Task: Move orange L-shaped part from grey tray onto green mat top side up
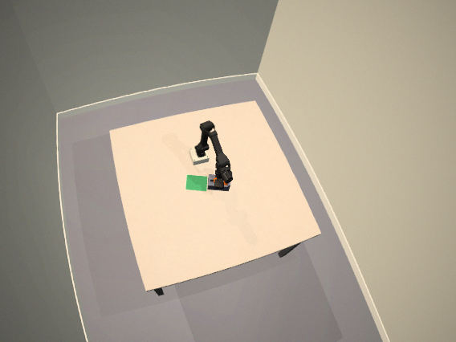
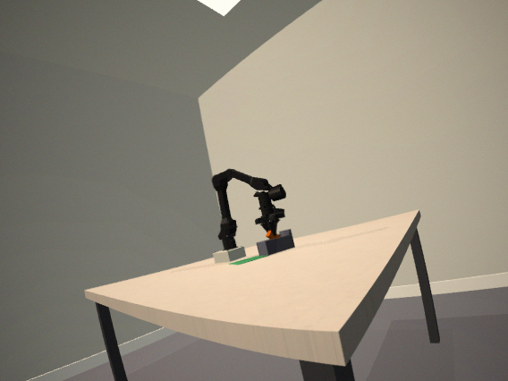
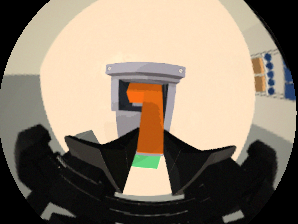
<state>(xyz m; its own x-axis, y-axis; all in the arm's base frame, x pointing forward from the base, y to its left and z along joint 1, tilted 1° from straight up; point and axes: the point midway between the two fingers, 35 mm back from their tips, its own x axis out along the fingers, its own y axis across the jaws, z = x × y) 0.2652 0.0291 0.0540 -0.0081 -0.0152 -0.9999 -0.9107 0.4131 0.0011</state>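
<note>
Right now the green mat is 13 cm to the right of my gripper tip, 9 cm below it and 7 cm behind it. Also, from my gripper tip: orange L-shaped part: 3 cm to the left, 3 cm below.
</note>
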